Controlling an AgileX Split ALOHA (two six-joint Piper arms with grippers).
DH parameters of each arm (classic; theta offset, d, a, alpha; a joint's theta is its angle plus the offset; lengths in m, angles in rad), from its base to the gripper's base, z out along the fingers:
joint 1: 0 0.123 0 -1.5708
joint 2: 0.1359 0 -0.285 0
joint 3: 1.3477 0 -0.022 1.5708
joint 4: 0 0.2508 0 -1.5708
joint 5: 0 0 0.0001 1.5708
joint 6: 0 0.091 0 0
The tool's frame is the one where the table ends.
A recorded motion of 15 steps. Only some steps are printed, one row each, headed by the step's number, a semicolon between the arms.
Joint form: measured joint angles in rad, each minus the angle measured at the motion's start. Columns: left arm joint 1, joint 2, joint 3, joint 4, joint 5, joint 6; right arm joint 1, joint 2, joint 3, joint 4, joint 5, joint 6.
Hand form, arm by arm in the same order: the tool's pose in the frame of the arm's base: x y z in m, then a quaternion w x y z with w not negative. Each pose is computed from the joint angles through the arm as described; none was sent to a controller.
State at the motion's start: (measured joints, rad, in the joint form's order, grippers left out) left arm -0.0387 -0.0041 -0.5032 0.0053 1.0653 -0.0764; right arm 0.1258 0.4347 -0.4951 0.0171 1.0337 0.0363
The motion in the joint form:
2: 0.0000 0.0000 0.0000 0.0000 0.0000 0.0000; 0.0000 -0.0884 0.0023 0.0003 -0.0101 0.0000
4: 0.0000 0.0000 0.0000 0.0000 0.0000 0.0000; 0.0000 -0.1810 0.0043 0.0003 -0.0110 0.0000
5: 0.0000 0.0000 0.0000 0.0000 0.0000 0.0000; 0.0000 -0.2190 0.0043 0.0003 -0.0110 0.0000
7: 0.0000 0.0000 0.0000 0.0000 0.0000 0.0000; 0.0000 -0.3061 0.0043 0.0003 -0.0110 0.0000
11: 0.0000 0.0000 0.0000 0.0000 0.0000 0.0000; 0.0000 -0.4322 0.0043 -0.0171 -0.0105 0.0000
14: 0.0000 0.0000 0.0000 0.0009 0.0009 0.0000; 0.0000 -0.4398 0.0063 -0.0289 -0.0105 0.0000
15: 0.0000 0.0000 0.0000 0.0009 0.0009 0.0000; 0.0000 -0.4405 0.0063 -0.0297 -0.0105 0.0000
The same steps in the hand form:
2: -0.0060 0.0007 0.2778 0.52197 -0.01619 0.85237 -0.02742; 0.0498 0.0077 0.2699 0.37864 -0.04001 0.92384 0.03937
4: -0.0060 0.0007 0.2778 0.52197 -0.01619 0.85237 -0.02742; 0.0362 0.0059 0.2734 0.42039 -0.03957 0.90547 0.04282
5: -0.0060 0.0007 0.2778 0.52197 -0.01619 0.85237 -0.02742; 0.0305 0.0052 0.2747 0.43748 -0.03937 0.89728 0.04422
7: -0.0060 0.0007 0.2778 0.52197 -0.01619 0.85237 -0.02742; 0.0173 0.0036 0.2768 0.47603 -0.03886 0.87729 0.04738
11: -0.0060 0.0007 0.2778 0.52197 -0.01619 0.85237 -0.02742; -0.0018 -0.0002 0.2778 0.53075 -0.03787 0.84559 0.04311
14: -0.0060 0.0007 0.2777 0.52161 -0.01621 0.85260 -0.02695; -0.0027 -0.0013 0.2772 0.53358 -0.03770 0.84408 0.03742
15: -0.0060 0.0007 0.2777 0.52161 -0.01621 0.85260 -0.02695; -0.0028 -0.0013 0.2772 0.53390 -0.03768 0.84389 0.03704

